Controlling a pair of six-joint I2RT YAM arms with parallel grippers.
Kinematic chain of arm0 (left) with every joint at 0, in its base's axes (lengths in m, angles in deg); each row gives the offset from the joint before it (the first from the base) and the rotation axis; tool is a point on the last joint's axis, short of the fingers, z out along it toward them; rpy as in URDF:
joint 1: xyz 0 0 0.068 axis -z
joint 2: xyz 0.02 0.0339 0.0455 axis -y
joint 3: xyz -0.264 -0.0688 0 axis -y
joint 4: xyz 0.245 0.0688 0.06 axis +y
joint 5: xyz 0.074 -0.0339 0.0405 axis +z
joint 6: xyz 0.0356 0 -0.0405 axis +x
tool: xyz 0 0 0 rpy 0 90 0
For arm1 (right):
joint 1: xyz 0 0 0.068 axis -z
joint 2: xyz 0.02 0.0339 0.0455 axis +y
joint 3: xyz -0.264 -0.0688 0 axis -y
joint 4: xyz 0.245 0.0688 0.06 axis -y
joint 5: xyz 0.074 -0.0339 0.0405 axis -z
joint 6: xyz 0.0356 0 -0.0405 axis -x
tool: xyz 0 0 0 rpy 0 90 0
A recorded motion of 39 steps. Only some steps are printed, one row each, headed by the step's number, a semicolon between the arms.
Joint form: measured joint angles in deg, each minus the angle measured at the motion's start. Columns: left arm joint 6, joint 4, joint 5, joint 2, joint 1, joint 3; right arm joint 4, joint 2, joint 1, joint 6, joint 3, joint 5.
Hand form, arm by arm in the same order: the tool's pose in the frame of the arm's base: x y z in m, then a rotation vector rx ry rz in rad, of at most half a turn. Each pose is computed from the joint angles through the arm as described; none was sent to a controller.
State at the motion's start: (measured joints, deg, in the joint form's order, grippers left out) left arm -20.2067 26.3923 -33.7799 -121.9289 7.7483 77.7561; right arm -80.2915 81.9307 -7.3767 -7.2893 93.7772 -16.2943
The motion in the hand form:
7: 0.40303 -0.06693 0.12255 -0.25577 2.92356 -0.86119; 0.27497 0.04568 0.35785 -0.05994 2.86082 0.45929
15: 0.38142 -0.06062 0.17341 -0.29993 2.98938 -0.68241; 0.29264 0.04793 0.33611 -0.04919 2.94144 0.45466
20: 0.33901 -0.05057 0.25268 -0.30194 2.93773 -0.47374; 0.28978 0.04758 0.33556 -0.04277 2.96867 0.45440
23: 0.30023 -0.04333 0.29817 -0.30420 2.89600 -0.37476; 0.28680 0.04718 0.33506 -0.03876 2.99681 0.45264
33: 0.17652 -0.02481 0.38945 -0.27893 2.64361 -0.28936; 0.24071 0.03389 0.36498 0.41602 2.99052 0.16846
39: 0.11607 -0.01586 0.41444 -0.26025 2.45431 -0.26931; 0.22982 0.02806 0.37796 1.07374 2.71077 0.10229
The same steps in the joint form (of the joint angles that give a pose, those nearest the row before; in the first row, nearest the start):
7: -0.18 10.54 3.02 0.00 -0.87 3.80; 0.85 5.99 0.00 -0.04 -0.09 -0.02
15: -0.17 22.71 9.68 7.85 -0.87 5.01; 0.87 10.38 0.00 0.15 -0.35 0.04
20: -0.17 33.64 18.08 21.70 -0.88 5.29; -0.68 10.38 0.00 0.11 -0.35 0.02
23: -0.17 40.76 22.29 31.01 -0.88 5.29; -2.30 10.38 0.00 0.17 -0.35 0.04
33: -0.17 52.32 28.13 56.54 -0.87 5.33; -10.38 2.56 0.00 -16.24 -0.41 11.93
39: 0.15 53.48 30.80 68.28 -0.87 5.35; -8.68 -0.72 0.00 -42.99 -0.41 18.99

